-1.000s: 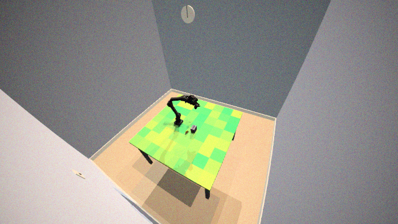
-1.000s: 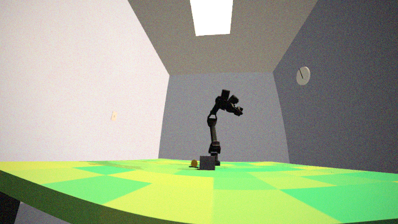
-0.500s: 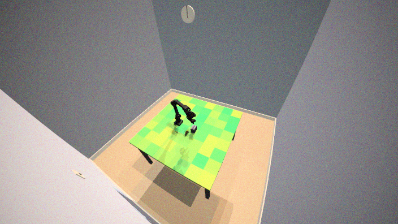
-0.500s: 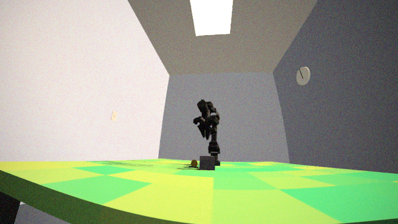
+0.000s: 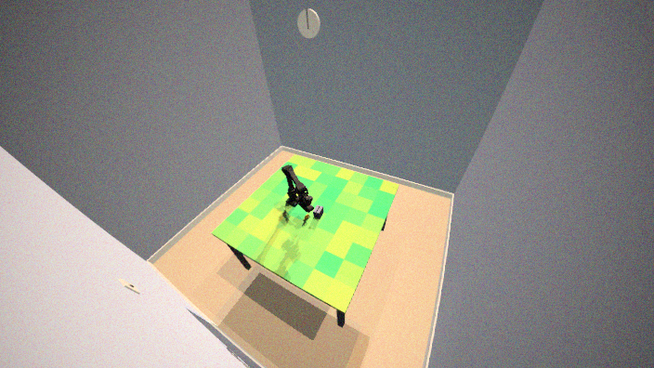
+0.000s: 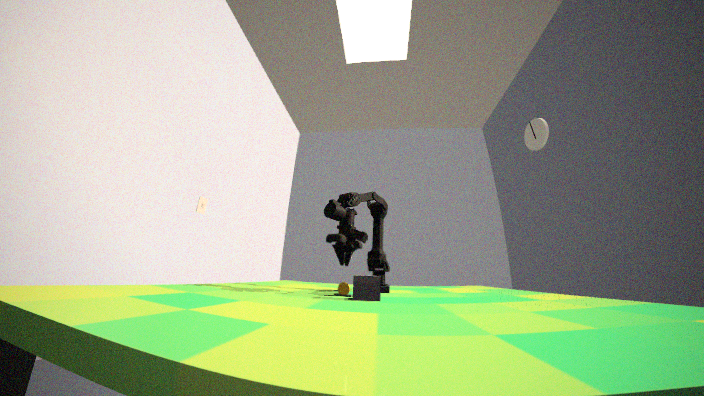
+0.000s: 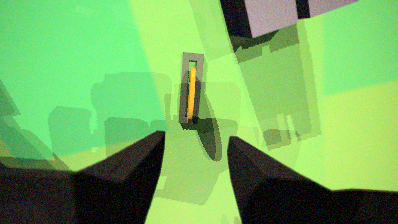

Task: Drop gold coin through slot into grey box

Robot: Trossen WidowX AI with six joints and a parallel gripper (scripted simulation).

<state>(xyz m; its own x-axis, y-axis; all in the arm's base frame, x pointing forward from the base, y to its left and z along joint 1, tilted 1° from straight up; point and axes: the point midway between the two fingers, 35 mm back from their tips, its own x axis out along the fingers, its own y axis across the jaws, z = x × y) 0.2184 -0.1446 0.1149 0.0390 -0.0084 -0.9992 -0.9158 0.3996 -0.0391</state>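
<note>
Right now my gripper tip is 80 mm above the gold coin.
</note>
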